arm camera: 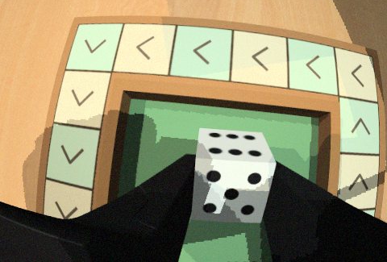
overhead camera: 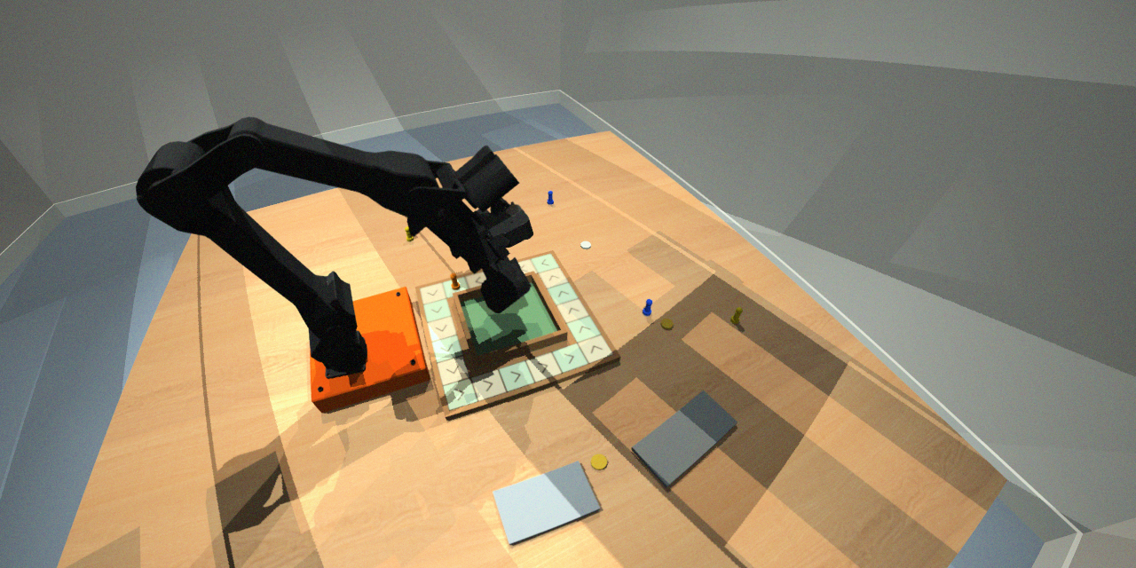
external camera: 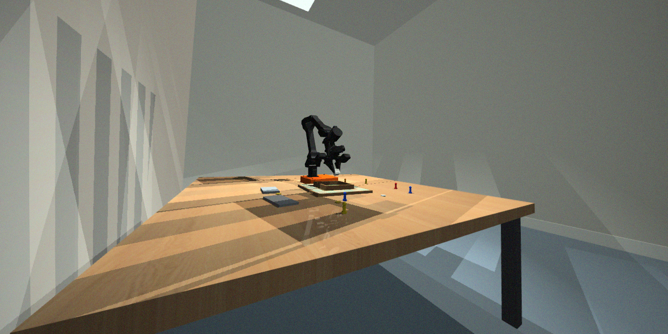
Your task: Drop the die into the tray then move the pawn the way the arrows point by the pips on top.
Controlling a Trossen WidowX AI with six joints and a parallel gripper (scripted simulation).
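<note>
Right now the grey die is right at my gripper tip. Round my gripper tip: white disc (180 mm ahead, 150 mm to the left, 90 mm below); orange pawn (100 mm to the left, 100 mm behind, 60 mm below); green dice tray (80 mm below, 30 mm behind, 10 mm to the right).
</note>
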